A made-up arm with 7 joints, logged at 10 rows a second.
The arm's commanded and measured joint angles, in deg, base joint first. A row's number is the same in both.
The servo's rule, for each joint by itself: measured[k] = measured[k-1] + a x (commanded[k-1-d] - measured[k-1]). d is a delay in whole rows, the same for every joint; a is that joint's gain. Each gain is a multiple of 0.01, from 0.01 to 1. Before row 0 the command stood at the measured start. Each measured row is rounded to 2 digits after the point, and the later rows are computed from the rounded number. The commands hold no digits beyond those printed.
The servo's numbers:
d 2
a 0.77 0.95 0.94 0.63 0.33 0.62 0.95
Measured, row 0:
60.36 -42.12 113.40 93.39 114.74 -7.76 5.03
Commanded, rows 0 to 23:
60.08 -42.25 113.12 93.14 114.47 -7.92 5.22
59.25 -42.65 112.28 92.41 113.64 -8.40 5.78
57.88 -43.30 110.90 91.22 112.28 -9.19 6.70
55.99 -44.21 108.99 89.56 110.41 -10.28 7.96
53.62 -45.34 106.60 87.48 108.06 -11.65 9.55
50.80 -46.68 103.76 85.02 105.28 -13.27 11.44
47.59 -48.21 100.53 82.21 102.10 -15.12 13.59
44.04 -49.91 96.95 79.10 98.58 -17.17 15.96
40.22 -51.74 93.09 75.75 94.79 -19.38 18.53
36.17 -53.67 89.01 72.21 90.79 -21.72 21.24
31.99 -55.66 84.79 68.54 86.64 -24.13 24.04
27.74 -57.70 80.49 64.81 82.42 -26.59 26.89
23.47 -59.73 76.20 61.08 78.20 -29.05 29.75
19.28 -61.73 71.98 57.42 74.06 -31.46 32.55
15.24 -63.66 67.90 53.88 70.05 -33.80 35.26
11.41 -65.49 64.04 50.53 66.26 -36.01 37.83
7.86 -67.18 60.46 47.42 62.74 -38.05 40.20
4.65 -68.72 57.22 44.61 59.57 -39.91 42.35
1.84 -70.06 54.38 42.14 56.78 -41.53 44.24
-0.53 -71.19 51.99 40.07 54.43 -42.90 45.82
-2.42 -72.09 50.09 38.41 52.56 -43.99 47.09
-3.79 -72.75 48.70 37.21 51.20 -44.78 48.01
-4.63 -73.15 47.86 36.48 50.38 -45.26 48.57
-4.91 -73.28 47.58 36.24 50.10 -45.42 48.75
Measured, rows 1 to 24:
60.36 -42.12 113.40 93.39 114.74 -7.76 5.03
60.36 -42.12 113.40 93.39 114.74 -7.76 5.03
60.14 -42.24 113.14 93.23 114.65 -7.86 5.21
59.45 -42.63 112.33 92.71 114.32 -8.19 5.75
58.24 -43.27 110.99 91.77 113.65 -8.81 6.65
56.51 -44.16 109.11 90.38 112.58 -9.72 7.89
54.28 -45.28 106.75 88.55 111.09 -10.92 9.47
51.60 -46.61 103.94 86.33 109.17 -12.38 11.34
48.51 -48.13 100.73 83.73 106.84 -14.08 13.48
45.07 -49.82 97.18 80.81 104.11 -16.00 15.84
41.34 -51.64 93.34 77.62 101.03 -18.10 18.40
37.36 -53.57 89.27 74.21 97.65 -20.34 21.10
33.23 -55.56 85.06 70.64 94.02 -22.69 23.89
29.00 -57.59 80.76 66.97 90.19 -25.11 26.74
24.74 -59.62 76.47 63.26 86.23 -27.55 29.60
20.54 -61.62 72.25 59.58 82.21 -29.97 32.40
16.46 -63.56 68.16 55.99 78.20 -32.34 35.12
12.57 -65.39 64.29 52.55 74.26 -34.62 37.69
8.94 -67.09 60.69 49.32 70.46 -36.75 40.07
5.64 -68.64 57.43 46.35 66.87 -38.71 42.24
2.71 -69.99 54.56 43.70 63.54 -40.46 44.14
0.22 -71.13 52.14 41.41 60.53 -41.97 45.74
-1.81 -72.04 50.21 39.52 57.90 -43.22 47.02
-3.33 -72.71 48.79 38.06 55.69 -44.19 47.96

